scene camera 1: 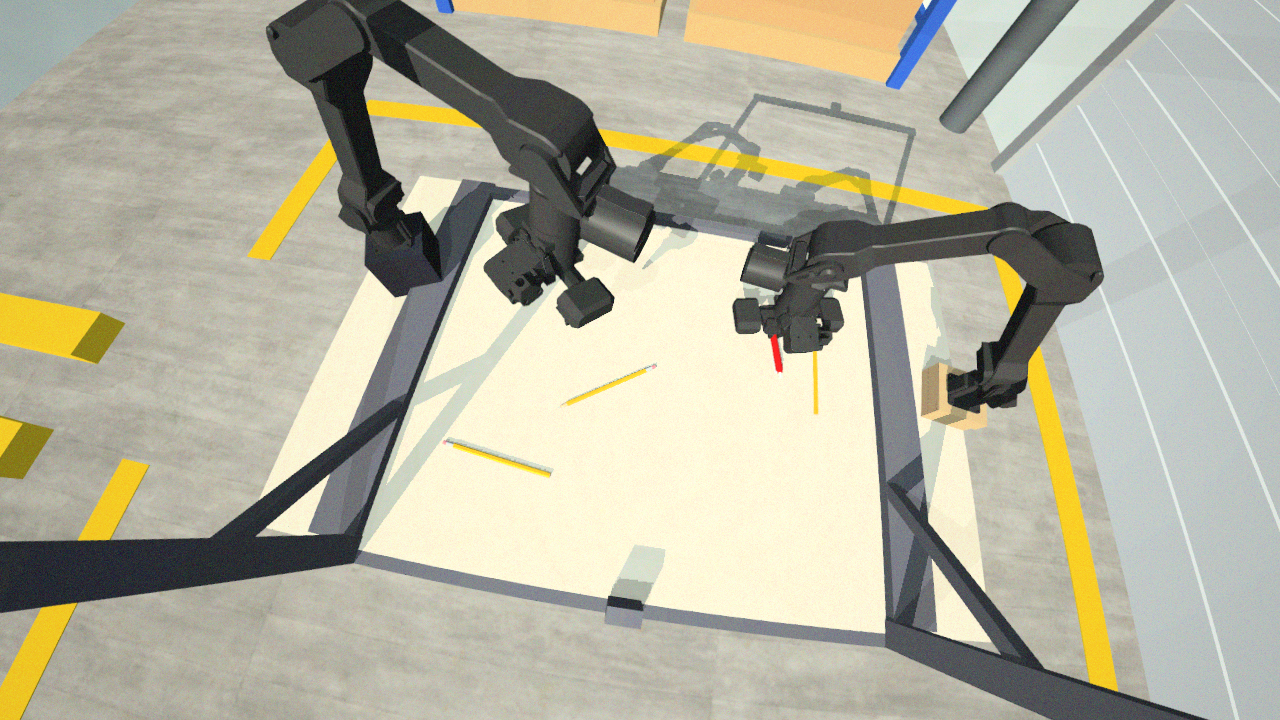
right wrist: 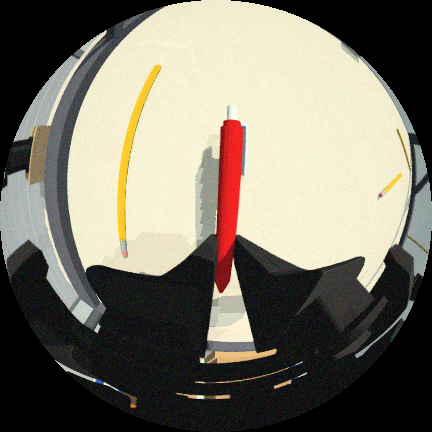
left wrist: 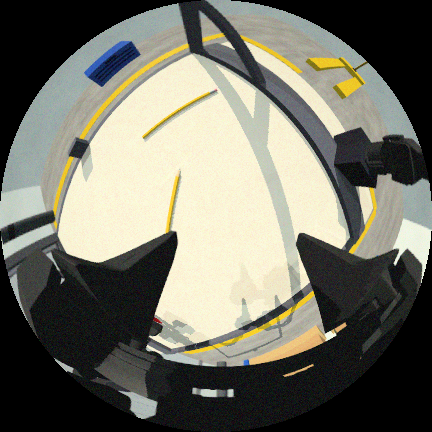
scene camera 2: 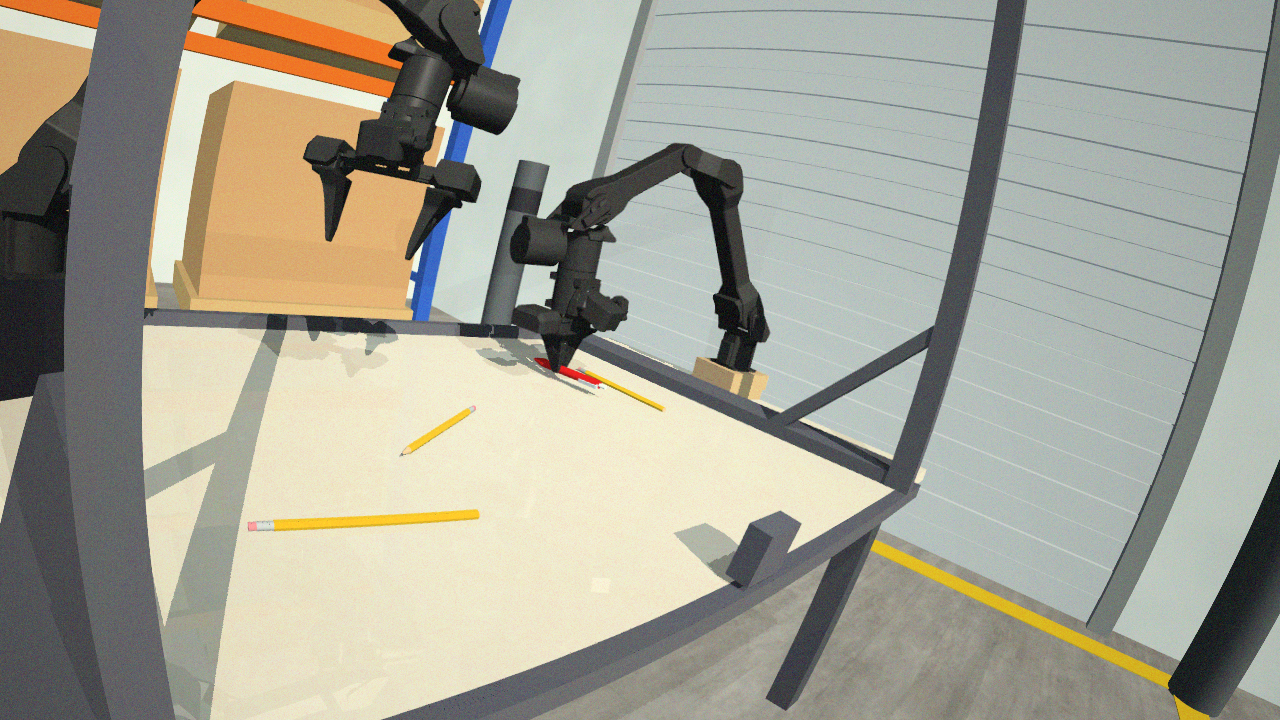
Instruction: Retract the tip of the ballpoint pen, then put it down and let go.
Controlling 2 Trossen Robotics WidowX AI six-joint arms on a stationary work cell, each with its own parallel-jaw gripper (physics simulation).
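Where they show: left gripper, fingertip midpoint: (scene camera 1: 550,300) (left wrist: 240,238) (scene camera 2: 366,250); right gripper, fingertip midpoint: (scene camera 1: 772,336) (right wrist: 224,240) (scene camera 2: 558,371); left arm's base, origin of the base link: (scene camera 1: 393,237) (left wrist: 370,157) (scene camera 2: 33,272); right arm's base, origin of the base link: (scene camera 1: 962,393) (scene camera 2: 733,366).
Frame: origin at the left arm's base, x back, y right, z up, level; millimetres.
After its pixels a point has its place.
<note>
A red ballpoint pen (scene camera 1: 776,353) {x -630, y 353, z -81 mm} (scene camera 2: 583,375) {x -627, y 361, z -80 mm} (right wrist: 230,170) {x -631, y 360, z -80 mm} lies roughly level between the fingertips of my right gripper (scene camera 2: 557,368) {x -642, y 315, z -91 mm} (right wrist: 224,240) {x -642, y 315, z -91 mm}, which is shut on it low at the table top. The pen's white button points away from the wrist in the right wrist view, with a grey clip along its side. Its red cone end shows between the fingers, with no writing point visible there. A narrow shadow runs beside the pen; I cannot tell whether it touches the table. My left gripper (scene camera 2: 369,249) {x -251, y 240, z 66 mm} (left wrist: 240,238) {x -251, y 240, z 66 mm} is open and empty, high above the table's left part.
A yellow pencil (scene camera 1: 815,385) {x -690, y 427, z -100 mm} (scene camera 2: 631,394) {x -692, y 419, z -102 mm} (right wrist: 132,145) {x -699, y 401, z -103 mm} lies close beside the pen. Two more pencils lie farther left: one pencil (scene camera 1: 610,385) {x -317, y 331, z -100 mm} (scene camera 2: 438,430) {x -299, y 335, z -100 mm} near the middle, another pencil (scene camera 1: 498,457) {x -108, y 407, z -100 mm} (scene camera 2: 366,520) {x -99, y 408, z -100 mm} nearer the front. A dark frame bar (scene camera 1: 895,402) {x -824, y 502, z -86 mm} runs along the right side.
</note>
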